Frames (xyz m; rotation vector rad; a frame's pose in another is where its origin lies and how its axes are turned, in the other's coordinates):
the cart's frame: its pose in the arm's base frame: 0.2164 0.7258 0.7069 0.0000 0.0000 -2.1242
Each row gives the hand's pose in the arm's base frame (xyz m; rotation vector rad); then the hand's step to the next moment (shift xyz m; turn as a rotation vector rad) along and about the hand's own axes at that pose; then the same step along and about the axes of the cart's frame.
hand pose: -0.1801 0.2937 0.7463 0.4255 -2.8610 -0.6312
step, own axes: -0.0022 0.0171 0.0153 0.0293 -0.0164 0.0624
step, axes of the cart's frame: -0.0153 -0.0160 -0.0065 0.0198 -0.0329 -0.0596
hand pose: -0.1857 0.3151 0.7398 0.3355 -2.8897 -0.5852
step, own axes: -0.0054 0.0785 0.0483 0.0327 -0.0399 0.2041
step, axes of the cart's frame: -0.0657 -0.0636 -0.0131 0.0102 -0.0731 -0.1972
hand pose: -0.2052 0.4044 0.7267 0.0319 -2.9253 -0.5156
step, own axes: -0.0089 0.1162 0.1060 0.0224 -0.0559 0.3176
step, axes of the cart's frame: -0.1193 -0.0836 -0.0599 -0.0051 -0.0936 -0.3094
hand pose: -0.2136 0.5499 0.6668 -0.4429 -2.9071 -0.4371
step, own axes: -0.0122 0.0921 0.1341 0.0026 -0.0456 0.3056
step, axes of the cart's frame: -0.1169 -0.0438 -0.1050 -0.0177 -0.0740 -0.2995
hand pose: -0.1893 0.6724 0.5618 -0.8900 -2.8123 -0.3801
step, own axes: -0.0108 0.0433 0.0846 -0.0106 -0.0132 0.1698
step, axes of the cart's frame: -0.0592 -0.0048 -0.0750 -0.0213 -0.0284 -0.1669
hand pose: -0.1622 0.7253 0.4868 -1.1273 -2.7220 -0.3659
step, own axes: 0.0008 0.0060 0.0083 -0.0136 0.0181 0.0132
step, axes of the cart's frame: -0.0077 -0.0010 -0.0068 -0.0174 0.0146 -0.0131
